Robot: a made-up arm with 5 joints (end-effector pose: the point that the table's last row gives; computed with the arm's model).
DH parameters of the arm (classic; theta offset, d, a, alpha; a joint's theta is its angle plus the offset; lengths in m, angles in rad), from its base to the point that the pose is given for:
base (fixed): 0 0.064 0 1.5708
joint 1: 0 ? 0.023 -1.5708
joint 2: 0 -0.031 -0.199 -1.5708
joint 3: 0.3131 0 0.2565 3.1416
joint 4: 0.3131 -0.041 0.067 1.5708
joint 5: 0.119 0 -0.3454 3.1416
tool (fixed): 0.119 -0.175 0 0
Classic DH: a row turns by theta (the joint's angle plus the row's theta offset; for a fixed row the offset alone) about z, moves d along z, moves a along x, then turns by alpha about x.
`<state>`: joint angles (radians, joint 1 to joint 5).
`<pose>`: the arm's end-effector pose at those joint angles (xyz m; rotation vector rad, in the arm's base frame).
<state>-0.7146 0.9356 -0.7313 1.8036 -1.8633</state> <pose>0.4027 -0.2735 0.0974 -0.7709 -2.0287 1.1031</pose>
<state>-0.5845 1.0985 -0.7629 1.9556 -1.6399</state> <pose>0.4109 -0.2072 0.1045 -0.5043 -2.3489 0.7187</pose>
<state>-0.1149 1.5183 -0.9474 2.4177 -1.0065</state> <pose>0.2912 -0.0169 0.3577 0.7594 -2.9810 -0.3736</pose>
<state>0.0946 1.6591 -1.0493 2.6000 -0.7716</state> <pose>0.1453 -0.0192 0.4746 -1.2394 2.5271 0.6267</pose>
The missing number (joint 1, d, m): 0.121
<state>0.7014 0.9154 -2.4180 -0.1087 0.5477</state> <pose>-0.2667 -0.0154 0.0435 1.5850 -2.2420 0.8073</pose>
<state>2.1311 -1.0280 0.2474 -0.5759 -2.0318</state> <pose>0.4694 -0.2801 0.1068 -0.4858 -1.7559 1.4228</pose>
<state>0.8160 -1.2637 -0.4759 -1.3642 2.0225</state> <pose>0.4646 -0.0953 0.1251 0.6251 1.1605 -2.6327</pose>
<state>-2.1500 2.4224 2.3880 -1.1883 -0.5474</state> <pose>-0.1761 -0.1316 -0.0486 1.3526 -0.6209 -1.4166</pose>
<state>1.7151 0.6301 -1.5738 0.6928 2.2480</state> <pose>-0.5180 -0.0032 -0.3095 2.4202 -0.8832 1.4134</pose>
